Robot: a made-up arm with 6 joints.
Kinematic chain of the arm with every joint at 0, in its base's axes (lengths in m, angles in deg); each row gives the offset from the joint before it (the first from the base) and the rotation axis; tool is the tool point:
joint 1: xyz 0 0 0.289 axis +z
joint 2: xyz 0 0 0 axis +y
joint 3: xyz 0 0 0.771 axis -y
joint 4: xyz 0 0 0 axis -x
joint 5: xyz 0.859 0 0 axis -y
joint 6: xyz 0 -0.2 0 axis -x
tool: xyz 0 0 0
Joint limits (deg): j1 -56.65..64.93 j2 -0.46..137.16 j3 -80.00..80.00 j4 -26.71..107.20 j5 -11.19..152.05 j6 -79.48..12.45
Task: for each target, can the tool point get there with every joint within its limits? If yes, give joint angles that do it. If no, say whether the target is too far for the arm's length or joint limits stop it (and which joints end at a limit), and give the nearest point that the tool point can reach.
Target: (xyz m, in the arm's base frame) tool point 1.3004 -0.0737 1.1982
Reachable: yes | joints 3.69 38.61 51.12 38.17 31.47 -1.20
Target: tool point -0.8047 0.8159 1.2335
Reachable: no: joint limits stop it (at a limit: joint 1, joint 2, joint 4) | nearest point 0.2864 0.7519 1.4071 | short by 1.107 m
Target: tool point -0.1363 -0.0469 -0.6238
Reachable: yes | joints -14.60 125.68 -34.55 66.49 100.79 -69.29
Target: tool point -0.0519 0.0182 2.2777
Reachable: no: too far | nearest point -0.0392 0.0137 1.9412 | short by 0.337 m
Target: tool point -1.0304 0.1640 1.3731
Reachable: no: joint limits stop it (at a limit: joint 1, joint 2, joint 3) | nearest point -0.1208 -0.0790 1.9300 | short by 1.094 m
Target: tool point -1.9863 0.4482 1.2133
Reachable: no: too far | nearest point -0.2570 0.0266 0.2383 | short by 2.030 m
